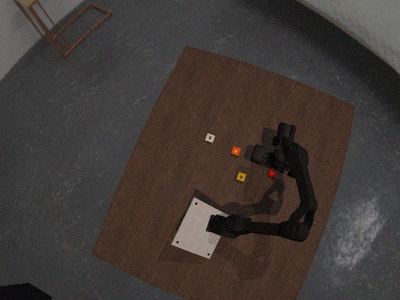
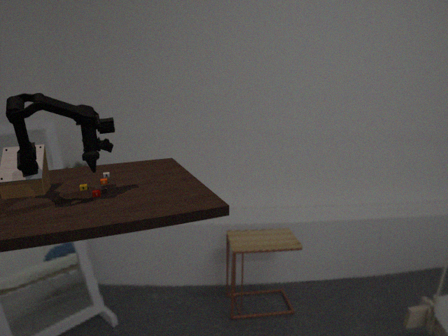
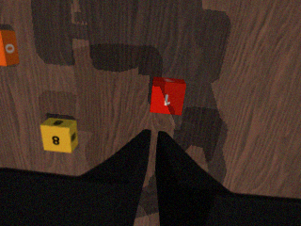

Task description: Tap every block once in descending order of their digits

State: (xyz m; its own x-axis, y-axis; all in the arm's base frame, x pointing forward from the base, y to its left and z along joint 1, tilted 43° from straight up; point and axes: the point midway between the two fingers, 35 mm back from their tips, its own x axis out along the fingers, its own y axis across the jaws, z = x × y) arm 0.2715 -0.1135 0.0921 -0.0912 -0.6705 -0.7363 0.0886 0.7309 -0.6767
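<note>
The red block lies 90 mm below my gripper tip and 10 mm to the right of it. Also, from my gripper tip: orange block 160 mm to the left, 90 mm below, 40 mm ahead; then white block 280 mm to the left, 90 mm below, 70 mm ahead; then yellow block 110 mm to the left, 90 mm below, 50 mm behind.
</note>
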